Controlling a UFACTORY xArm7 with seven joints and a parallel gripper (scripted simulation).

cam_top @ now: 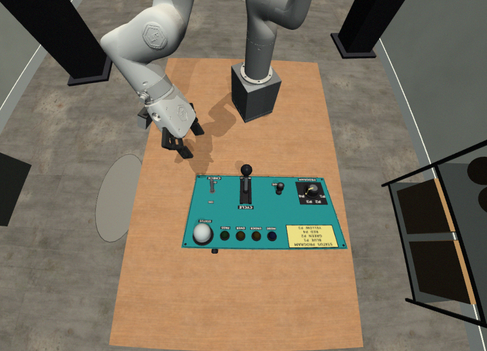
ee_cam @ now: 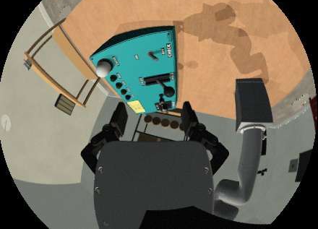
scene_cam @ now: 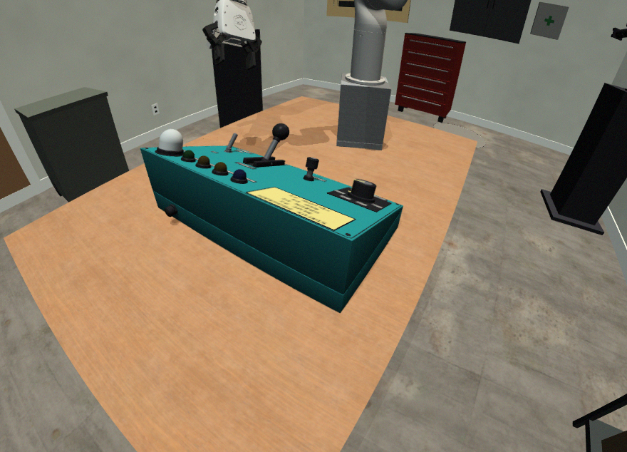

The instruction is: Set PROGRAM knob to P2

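Now: hand 70 mm short of the ball-topped cycle lever, 140 mm to the right of it and 170 mm above it. The rest, counted from my hand: check toggle (80 mm ahead, 20 mm to the left, 190 mm below); then black toggle (110 mm ahead, 260 mm to the left, 180 mm below); then teal console (140 mm ahead, 190 mm to the left, 210 mm below).
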